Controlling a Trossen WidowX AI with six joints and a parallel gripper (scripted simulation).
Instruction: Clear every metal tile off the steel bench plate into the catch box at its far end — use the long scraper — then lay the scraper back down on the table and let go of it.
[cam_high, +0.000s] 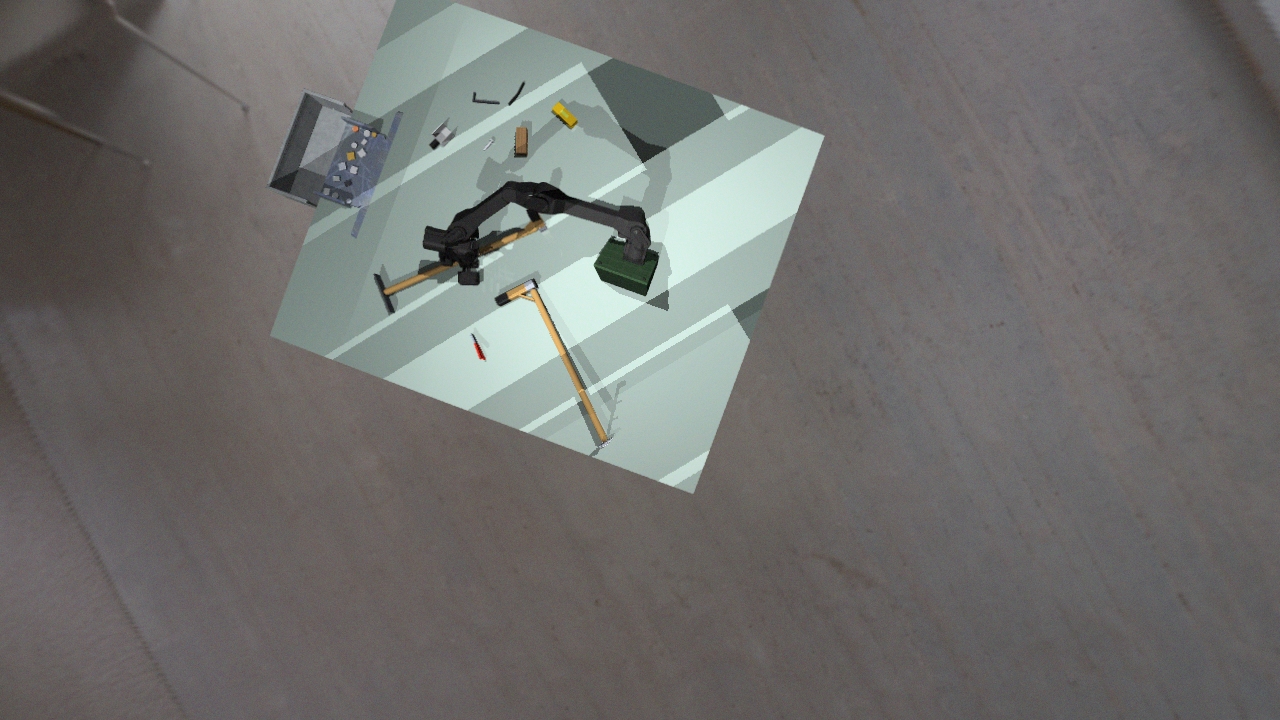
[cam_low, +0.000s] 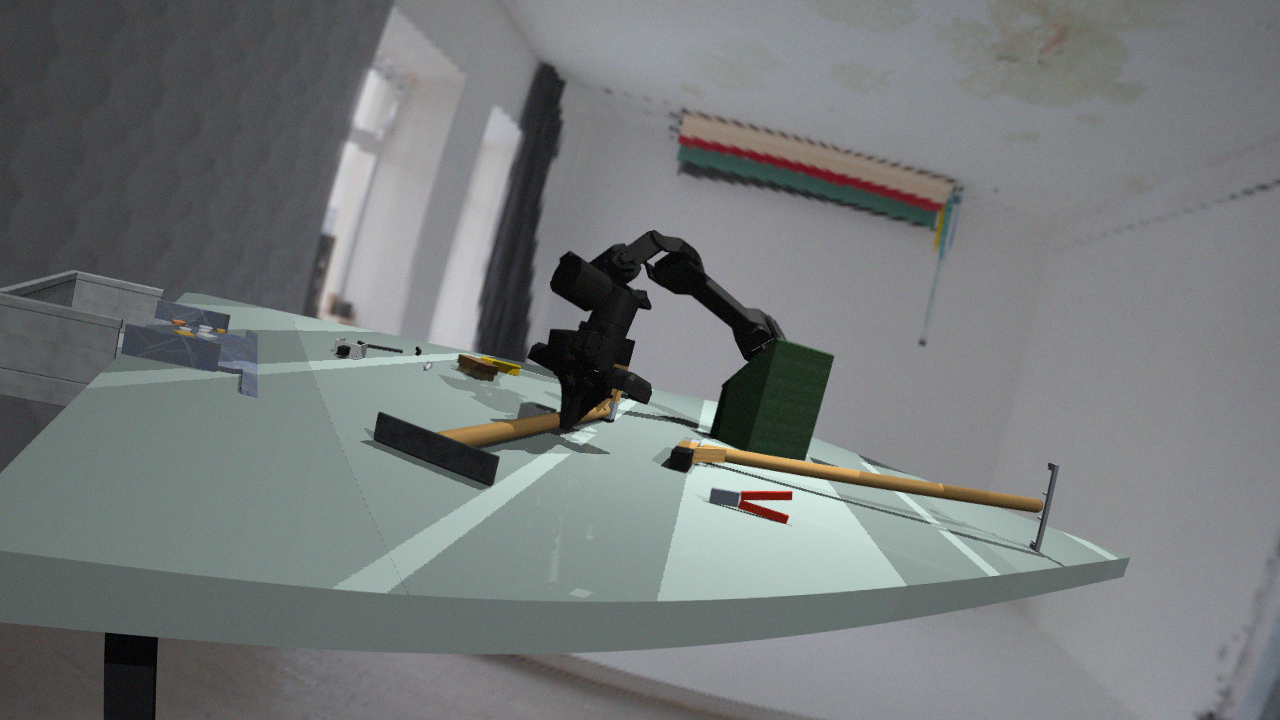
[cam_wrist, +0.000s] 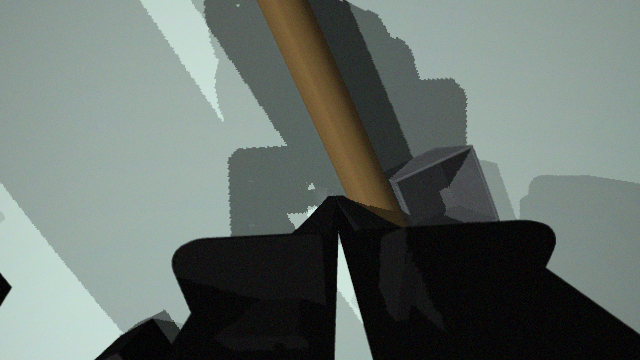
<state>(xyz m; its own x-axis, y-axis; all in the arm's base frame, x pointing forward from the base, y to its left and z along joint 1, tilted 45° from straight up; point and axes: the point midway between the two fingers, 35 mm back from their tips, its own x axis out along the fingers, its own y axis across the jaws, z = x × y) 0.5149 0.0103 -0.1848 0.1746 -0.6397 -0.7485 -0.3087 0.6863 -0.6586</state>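
The long scraper lies 30 mm ahead of my gripper tip and 50 mm above it. The rest, counted from my gripper tip: wooden block (40 mm behind, 430 mm to the right); small grey box (20 mm ahead, 50 mm to the right); red-handled tool (100 mm behind, 260 mm to the left).
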